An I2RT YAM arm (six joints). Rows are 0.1 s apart.
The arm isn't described. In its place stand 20 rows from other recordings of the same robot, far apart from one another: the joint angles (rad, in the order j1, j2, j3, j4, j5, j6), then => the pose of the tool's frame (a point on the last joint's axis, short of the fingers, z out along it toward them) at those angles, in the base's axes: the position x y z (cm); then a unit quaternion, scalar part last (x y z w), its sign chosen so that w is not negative.
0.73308, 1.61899, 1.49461, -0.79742, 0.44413, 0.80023 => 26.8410 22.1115 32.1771 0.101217 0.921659 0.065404 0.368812
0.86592, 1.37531, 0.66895, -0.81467, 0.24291, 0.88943 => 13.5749 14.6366 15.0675 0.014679 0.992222 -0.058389 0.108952
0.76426, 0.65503, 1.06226, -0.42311, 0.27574, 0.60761 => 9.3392 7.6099 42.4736 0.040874 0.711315 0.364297 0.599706
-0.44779, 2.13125, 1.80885, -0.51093, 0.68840, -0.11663 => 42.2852 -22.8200 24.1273 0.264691 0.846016 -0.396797 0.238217
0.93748, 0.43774, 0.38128, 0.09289, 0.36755, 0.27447 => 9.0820 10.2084 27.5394 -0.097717 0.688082 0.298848 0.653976
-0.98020, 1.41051, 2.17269, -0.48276, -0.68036, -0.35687 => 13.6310 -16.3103 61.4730 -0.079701 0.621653 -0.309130 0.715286
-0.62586, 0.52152, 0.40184, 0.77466, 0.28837, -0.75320 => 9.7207 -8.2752 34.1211 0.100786 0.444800 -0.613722 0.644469
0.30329, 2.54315, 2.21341, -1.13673, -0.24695, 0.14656 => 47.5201 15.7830 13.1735 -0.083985 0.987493 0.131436 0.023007
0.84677, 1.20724, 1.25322, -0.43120, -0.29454, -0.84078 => 16.9948 20.7805 39.0836 -0.667461 0.484031 0.123357 0.552261
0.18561, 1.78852, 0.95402, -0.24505, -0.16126, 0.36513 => 33.0644 6.7902 13.3795 0.067161 0.964698 0.141083 0.211997
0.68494, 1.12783, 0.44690, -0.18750, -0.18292, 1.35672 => 15.4974 13.4955 16.1204 0.278535 0.893145 0.336879 0.105935
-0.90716, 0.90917, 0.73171, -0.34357, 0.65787, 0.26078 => 10.4913 -16.9505 28.6747 0.586591 0.594015 -0.415693 0.360910
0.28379, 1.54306, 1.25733, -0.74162, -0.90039, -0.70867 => 29.3973 11.4799 28.3642 -0.515648 0.707110 0.358802 0.324599
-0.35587, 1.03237, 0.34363, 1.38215, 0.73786, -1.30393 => 16.8887 -8.8323 29.4893 0.109627 0.501518 -0.726432 0.456900
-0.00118, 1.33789, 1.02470, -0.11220, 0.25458, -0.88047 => 30.9410 -0.9330 30.7216 -0.292561 0.783642 -0.325844 0.440611
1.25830, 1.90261, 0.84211, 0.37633, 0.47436, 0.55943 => 12.6122 33.7480 11.1835 -0.205921 0.859488 0.198417 0.423684
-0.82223, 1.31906, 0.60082, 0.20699, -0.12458, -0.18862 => 18.9413 -19.7407 19.9646 0.238415 0.828189 -0.197199 0.467306
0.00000, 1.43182, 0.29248, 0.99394, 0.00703, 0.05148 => 24.8829 -0.0250 16.1621 0.021770 0.756286 0.014170 0.653725
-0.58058, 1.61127, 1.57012, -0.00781, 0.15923, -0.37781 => 32.0458 -21.6971 42.1813 0.127627 0.712651 -0.368046 0.583422
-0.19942, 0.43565, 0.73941, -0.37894, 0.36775, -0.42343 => 9.8825 -3.3031 34.7391 0.042992 0.730202 -0.332467 0.595334
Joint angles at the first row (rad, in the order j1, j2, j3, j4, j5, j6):
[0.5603 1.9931 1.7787 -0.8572 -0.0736 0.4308]
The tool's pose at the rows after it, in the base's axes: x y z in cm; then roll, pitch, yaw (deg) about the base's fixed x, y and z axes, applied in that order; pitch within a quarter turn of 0, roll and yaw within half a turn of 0:
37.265, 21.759, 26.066, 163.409, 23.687, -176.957
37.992, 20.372, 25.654, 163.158, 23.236, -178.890
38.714, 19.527, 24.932, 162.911, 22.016, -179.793
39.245, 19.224, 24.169, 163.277, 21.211, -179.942
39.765, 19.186, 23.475, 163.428, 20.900, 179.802
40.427, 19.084, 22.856, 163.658, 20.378, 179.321
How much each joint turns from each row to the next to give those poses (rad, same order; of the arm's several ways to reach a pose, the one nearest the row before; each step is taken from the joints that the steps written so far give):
[-0.0385 -0.0034 -0.0197 0.0110 -0.0073 -0.0028]
[-0.0370 0.0004 -0.0148 0.0099 -0.0087 -0.0011]
[-0.0264 0.0180 0.0005 -0.0004 -0.0172 -0.0049]
[-0.0119 0.0214 0.0040 0.0016 -0.0038 -0.0059]
[-0.0059 0.0225 0.0067 0.0098 -0.0003 -0.0004]
[-0.0084 0.0285 0.0200 -0.0011 0.0002 0.0015]

